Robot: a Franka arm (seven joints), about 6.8 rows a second.
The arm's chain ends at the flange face. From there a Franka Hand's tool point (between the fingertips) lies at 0.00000 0.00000 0.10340 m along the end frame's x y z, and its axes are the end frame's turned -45 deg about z.
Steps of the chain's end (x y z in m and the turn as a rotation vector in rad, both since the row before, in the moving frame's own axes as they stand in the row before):
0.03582 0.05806 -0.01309 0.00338 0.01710 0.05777
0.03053 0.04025 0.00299 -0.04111 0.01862 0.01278
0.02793 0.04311 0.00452 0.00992 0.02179 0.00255
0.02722 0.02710 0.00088 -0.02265 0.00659 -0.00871
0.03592 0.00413 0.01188 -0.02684 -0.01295 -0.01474
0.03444 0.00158 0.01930 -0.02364 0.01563 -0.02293
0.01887 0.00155 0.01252 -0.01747 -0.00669 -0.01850
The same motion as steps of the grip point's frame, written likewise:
-0.01426 0.06743 -0.01311 -0.00970 0.01448 0.05777
-0.00854 0.05440 0.00288 -0.04224 -0.01590 0.01278
-0.00842 0.05110 0.00449 -0.00839 0.02242 0.00255
-0.00108 0.04055 0.00085 -0.02068 -0.01136 -0.00871
0.01958 0.02936 0.01183 -0.00982 -0.02814 -0.01474
0.02268 0.02835 0.01926 -0.02777 -0.00566 -0.02293
0.01049 0.01524 0.01250 -0.00762 -0.01708 -0.01850

